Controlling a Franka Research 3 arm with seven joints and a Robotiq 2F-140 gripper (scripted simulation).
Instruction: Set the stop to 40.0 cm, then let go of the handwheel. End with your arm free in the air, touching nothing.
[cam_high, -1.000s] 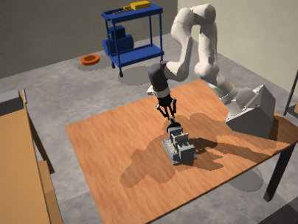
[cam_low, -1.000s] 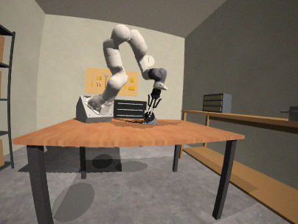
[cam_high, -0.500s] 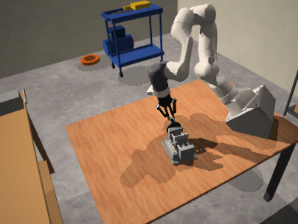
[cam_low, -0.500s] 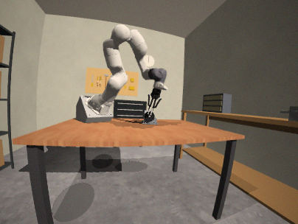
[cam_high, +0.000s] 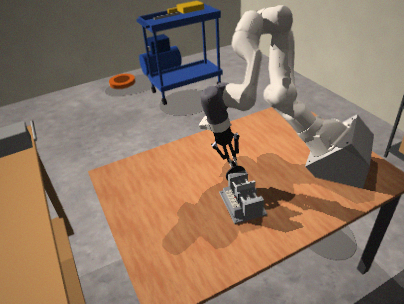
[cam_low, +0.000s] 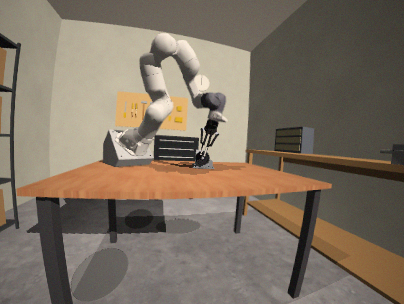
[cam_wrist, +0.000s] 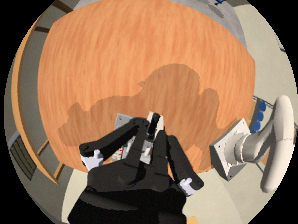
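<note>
Now: hand 3 cm above the handwheel and 2 cm to the right of it.
</note>
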